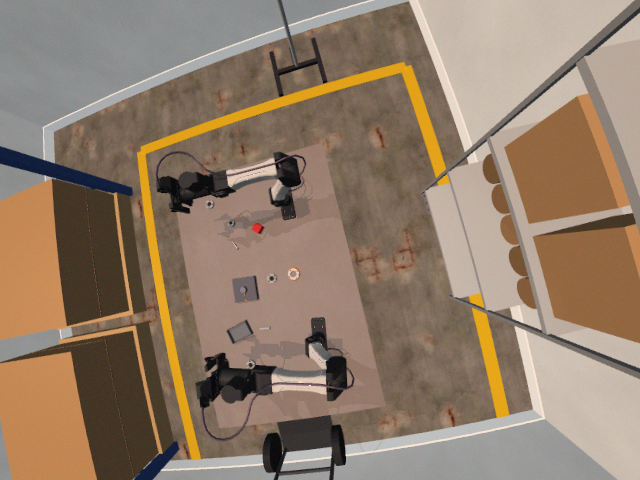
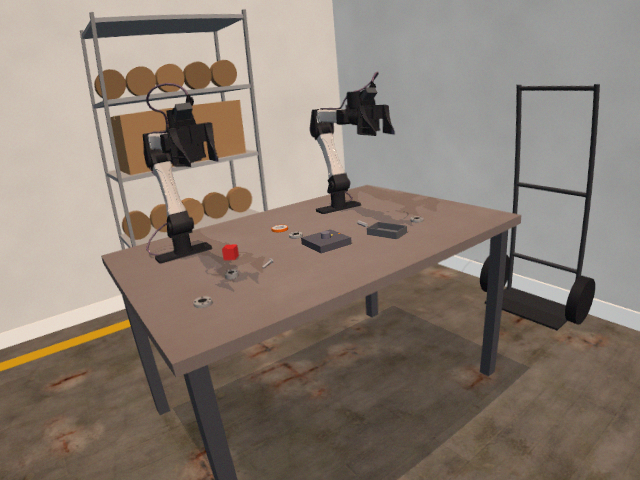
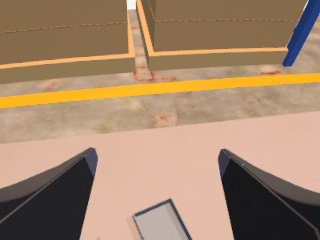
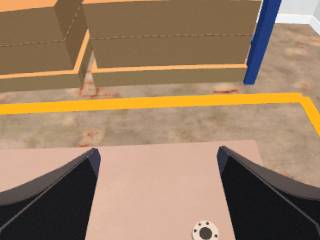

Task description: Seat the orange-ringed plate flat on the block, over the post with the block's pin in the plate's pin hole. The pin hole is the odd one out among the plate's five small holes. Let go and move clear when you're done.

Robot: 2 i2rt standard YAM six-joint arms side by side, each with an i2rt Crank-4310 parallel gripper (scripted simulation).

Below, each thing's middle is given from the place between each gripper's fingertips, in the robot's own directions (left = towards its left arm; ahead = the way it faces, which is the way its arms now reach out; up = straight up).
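Looking at my left gripper (image 2: 385,133), I find it 33 cm above the dark block (image 2: 328,240), and it is also 5 cm past the block and 22 cm to the left of it.
My right hand (image 2: 204,161) is 34 cm above the dark block, 44 cm to the right of it and 6 cm past it.
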